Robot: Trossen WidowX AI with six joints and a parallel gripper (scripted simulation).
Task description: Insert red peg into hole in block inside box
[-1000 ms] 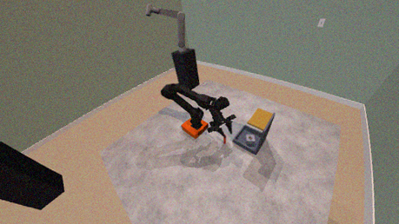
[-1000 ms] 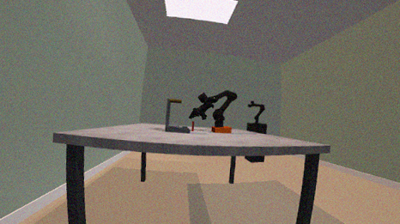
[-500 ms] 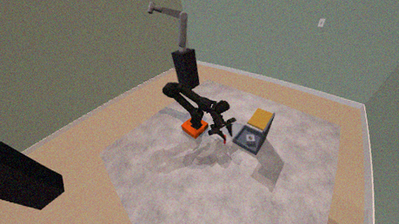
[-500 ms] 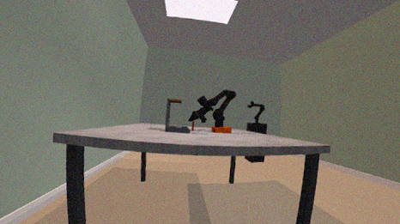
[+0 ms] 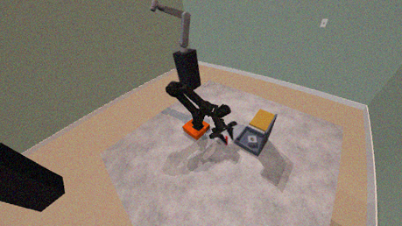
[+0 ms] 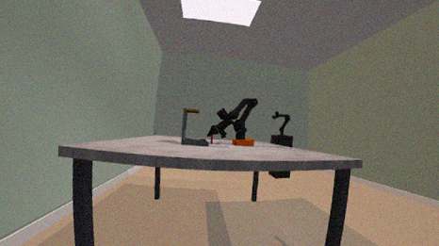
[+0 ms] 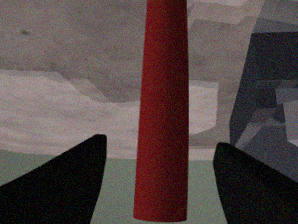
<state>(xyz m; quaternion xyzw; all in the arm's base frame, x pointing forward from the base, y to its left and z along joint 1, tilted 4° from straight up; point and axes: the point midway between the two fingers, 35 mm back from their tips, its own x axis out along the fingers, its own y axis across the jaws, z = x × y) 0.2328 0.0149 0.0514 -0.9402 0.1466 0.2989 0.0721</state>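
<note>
Right now the yellow roof is 13 cm ahead of my gripper tip, 12 cm to the left of it and 17 cm above it. From my gripper tip the other things lie so: red peg (3 cm behind, 1 cm to the left, 2 cm below).
</note>
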